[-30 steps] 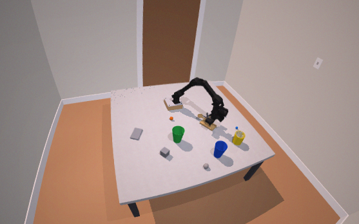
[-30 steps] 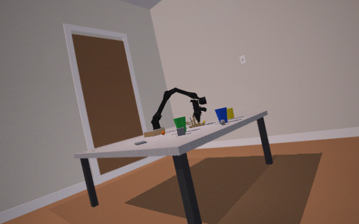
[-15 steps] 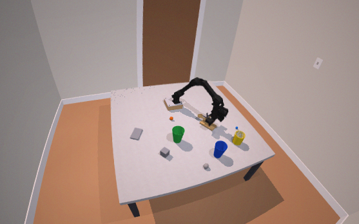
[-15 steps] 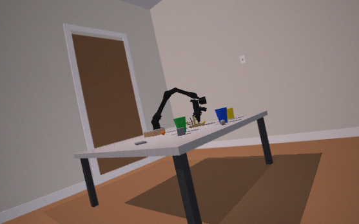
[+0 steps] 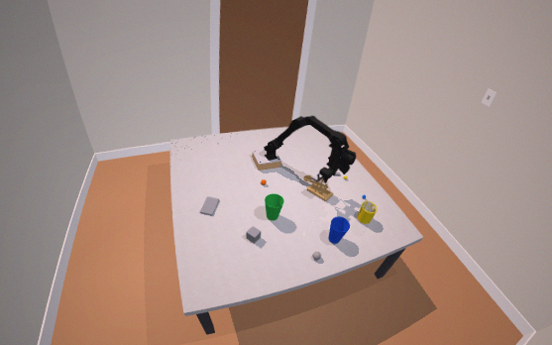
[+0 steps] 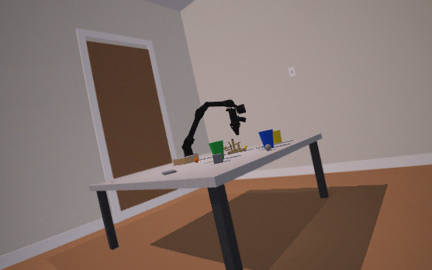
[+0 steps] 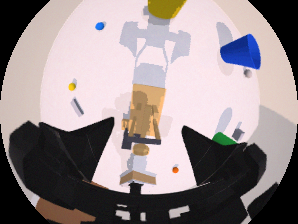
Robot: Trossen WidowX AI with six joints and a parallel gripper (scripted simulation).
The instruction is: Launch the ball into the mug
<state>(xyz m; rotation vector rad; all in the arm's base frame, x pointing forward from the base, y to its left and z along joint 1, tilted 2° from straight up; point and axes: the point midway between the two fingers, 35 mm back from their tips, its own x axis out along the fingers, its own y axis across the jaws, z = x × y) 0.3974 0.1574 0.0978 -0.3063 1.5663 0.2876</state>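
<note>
Now: gripper tip 29 cm to the left of the orange ball, 23 cm past it and 11 cm above it. From my gripper tip the other things lie so: wooden catapult (8 cm below, 7 cm behind, 2 cm to the right); small blue ball (22 cm to the left, 12 cm below, 12 cm ahead); small yellow ball (23 cm to the left, 12 cm below, 7 cm behind).
</note>
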